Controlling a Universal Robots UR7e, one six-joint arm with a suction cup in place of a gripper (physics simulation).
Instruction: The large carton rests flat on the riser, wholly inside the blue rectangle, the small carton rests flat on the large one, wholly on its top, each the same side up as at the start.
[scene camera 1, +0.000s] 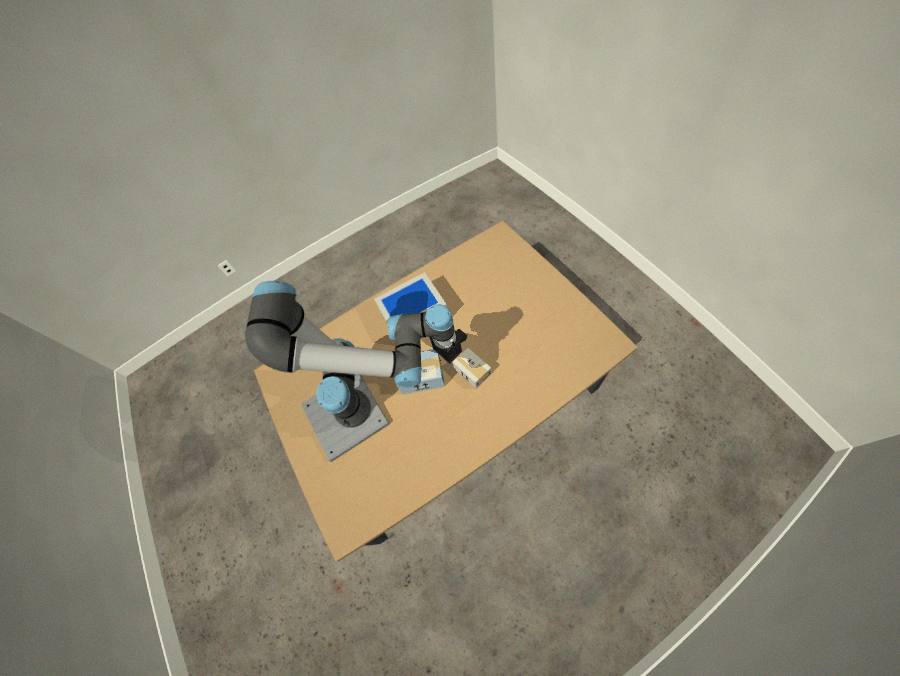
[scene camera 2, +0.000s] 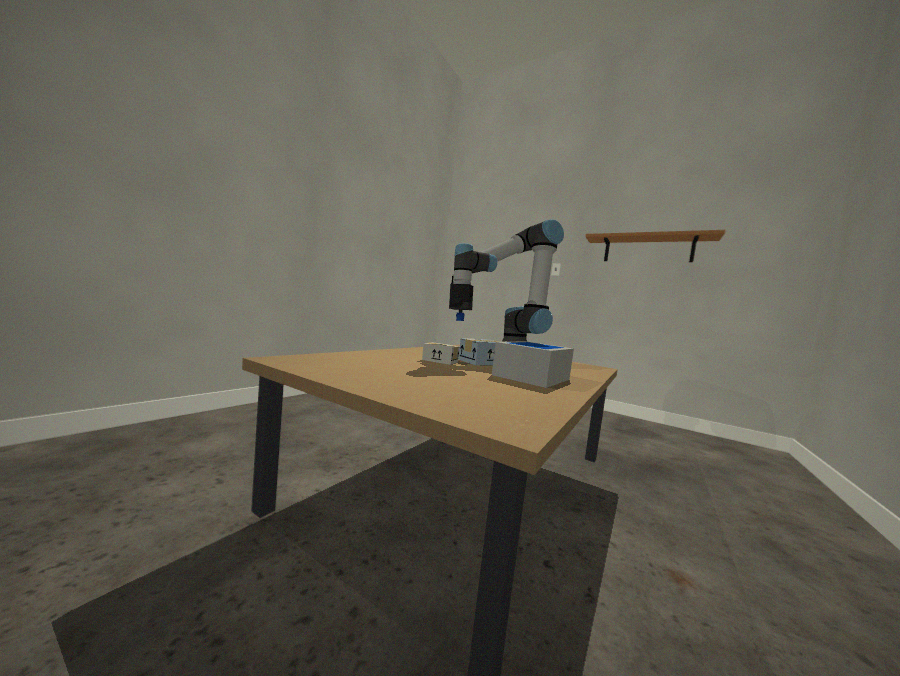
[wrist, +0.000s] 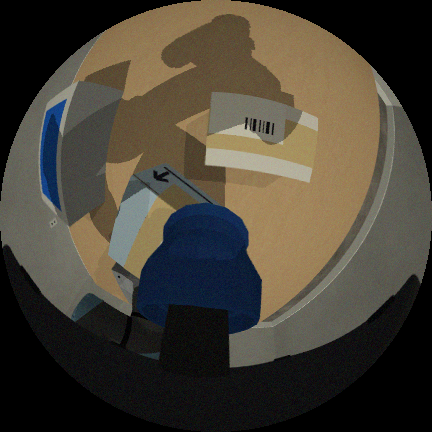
Labels:
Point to a riser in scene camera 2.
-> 543, 365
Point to a large carton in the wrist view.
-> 151, 195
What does the small carton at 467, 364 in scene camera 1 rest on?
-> The table.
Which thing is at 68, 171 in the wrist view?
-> A riser.

